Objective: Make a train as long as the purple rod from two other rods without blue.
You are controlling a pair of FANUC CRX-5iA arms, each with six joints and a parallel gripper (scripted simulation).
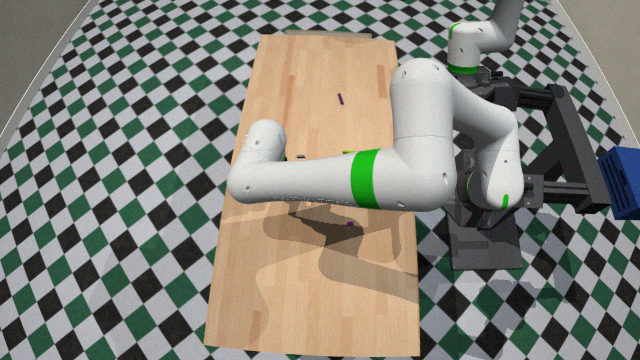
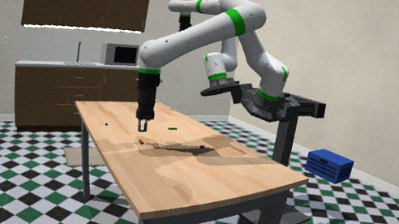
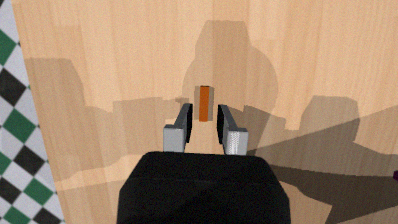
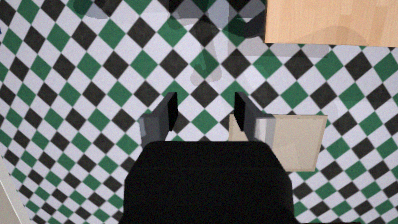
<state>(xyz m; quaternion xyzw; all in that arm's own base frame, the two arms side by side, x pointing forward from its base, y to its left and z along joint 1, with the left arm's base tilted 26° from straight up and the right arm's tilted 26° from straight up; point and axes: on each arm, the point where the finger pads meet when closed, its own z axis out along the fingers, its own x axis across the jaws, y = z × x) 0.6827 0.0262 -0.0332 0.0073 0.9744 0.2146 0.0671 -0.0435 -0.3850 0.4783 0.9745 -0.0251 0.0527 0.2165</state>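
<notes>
Now: the orange rod 70 mm below my left hand. From my left hand the other things lie so: magenta rod (260 mm behind, 80 mm to the left, 70 mm below); then blue rod (290 mm to the right, 120 mm ahead, 70 mm below); then grey rod (170 mm to the right, 70 mm below, 50 mm behind).
</notes>
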